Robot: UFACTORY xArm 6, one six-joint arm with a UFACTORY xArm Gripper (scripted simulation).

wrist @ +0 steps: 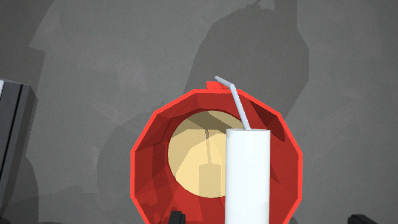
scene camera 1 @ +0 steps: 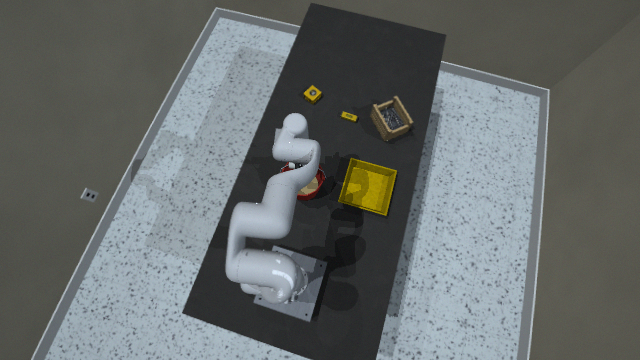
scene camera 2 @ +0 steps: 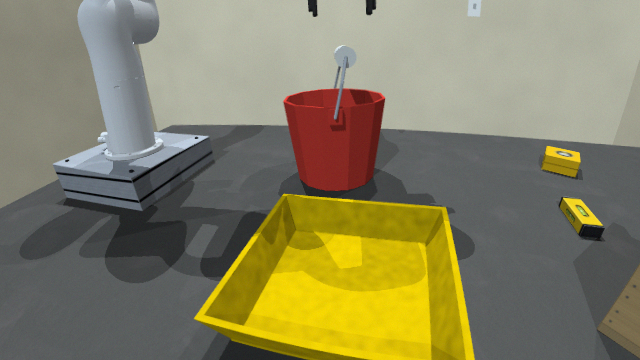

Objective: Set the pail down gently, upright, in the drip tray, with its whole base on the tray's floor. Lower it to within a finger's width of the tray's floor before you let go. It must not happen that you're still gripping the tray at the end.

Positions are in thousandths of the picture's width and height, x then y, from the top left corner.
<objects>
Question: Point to a red pail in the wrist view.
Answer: At 448, 725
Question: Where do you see a red pail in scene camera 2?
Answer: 521, 432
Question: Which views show the yellow drip tray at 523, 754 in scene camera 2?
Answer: Scene camera 1 and scene camera 2 only.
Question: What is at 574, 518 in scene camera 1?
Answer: A yellow drip tray.
</objects>
